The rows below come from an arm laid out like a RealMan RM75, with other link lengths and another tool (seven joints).
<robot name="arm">
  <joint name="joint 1" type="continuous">
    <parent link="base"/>
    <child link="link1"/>
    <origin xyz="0 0 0.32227" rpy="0 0 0"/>
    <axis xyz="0 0 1"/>
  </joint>
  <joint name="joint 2" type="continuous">
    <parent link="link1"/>
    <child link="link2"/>
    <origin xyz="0 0 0" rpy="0 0 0"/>
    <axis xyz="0 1 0"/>
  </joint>
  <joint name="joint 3" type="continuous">
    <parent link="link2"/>
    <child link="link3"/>
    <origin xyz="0 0 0.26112" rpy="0 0 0"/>
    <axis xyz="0 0 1"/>
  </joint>
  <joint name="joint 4" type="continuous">
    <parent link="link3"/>
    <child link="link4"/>
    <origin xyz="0 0 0" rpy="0 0 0"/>
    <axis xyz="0 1 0"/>
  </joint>
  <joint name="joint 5" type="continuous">
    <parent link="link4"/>
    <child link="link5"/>
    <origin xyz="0 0 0.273" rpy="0 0 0"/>
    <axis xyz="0 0 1"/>
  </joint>
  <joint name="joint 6" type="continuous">
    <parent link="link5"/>
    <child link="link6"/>
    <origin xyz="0 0 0" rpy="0 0 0"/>
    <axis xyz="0 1 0"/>
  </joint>
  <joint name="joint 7" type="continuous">
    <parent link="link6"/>
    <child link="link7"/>
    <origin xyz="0 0 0.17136" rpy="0 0 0"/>
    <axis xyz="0 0 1"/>
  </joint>
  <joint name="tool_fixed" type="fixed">
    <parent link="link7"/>
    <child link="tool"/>
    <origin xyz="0.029 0.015 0.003" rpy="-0.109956 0 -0.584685"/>
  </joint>
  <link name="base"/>
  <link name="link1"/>
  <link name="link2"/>
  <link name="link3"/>
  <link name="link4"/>
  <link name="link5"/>
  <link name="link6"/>
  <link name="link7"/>
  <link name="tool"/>
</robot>
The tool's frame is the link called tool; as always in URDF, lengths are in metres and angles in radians. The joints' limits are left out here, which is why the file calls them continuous.
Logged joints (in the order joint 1, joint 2, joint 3, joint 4, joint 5, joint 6, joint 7), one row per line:
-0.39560 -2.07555 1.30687 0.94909 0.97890 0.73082 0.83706
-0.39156 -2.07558 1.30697 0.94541 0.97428 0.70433 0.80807
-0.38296 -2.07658 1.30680 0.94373 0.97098 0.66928 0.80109
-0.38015 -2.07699 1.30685 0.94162 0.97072 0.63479 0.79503
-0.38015 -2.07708 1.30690 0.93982 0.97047 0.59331 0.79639
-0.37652 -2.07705 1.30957 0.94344 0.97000 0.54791 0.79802
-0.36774 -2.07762 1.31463 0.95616 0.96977 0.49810 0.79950
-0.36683 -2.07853 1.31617 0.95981 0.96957 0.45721 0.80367
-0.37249 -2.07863 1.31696 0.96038 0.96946 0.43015 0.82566
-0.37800 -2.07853 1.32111 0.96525 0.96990 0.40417 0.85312
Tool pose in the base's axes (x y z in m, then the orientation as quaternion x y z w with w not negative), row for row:
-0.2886 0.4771 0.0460 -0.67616 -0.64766 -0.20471 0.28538
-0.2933 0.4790 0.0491 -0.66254 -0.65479 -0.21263 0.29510
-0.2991 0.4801 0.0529 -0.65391 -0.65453 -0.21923 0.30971
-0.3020 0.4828 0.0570 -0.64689 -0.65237 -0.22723 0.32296
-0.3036 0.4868 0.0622 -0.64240 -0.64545 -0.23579 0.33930
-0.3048 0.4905 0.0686 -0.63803 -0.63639 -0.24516 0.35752
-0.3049 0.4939 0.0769 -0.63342 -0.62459 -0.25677 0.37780
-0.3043 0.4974 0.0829 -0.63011 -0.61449 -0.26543 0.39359
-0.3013 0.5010 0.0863 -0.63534 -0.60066 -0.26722 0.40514
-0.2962 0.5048 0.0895 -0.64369 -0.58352 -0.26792 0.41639
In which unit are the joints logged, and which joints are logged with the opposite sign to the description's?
The joints are logged in radians. Opposite sign: joint 5, joint 6.
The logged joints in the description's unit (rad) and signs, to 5 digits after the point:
-0.39560 -2.07555 1.30687 0.94909 -0.97890 -0.73082 0.83706
-0.39156 -2.07558 1.30697 0.94541 -0.97428 -0.70433 0.80807
-0.38296 -2.07658 1.30680 0.94373 -0.97098 -0.66928 0.80109
-0.38015 -2.07699 1.30685 0.94162 -0.97072 -0.63479 0.79503
-0.38015 -2.07708 1.30690 0.93982 -0.97047 -0.59331 0.79639
-0.37652 -2.07705 1.30957 0.94344 -0.97000 -0.54791 0.79802
-0.36774 -2.07762 1.31463 0.95616 -0.96977 -0.49810 0.79950
-0.36683 -2.07853 1.31617 0.95981 -0.96957 -0.45721 0.80367
-0.37249 -2.07863 1.31696 0.96038 -0.96946 -0.43015 0.82566
-0.37800 -2.07853 1.32111 0.96525 -0.96990 -0.40417 0.85312

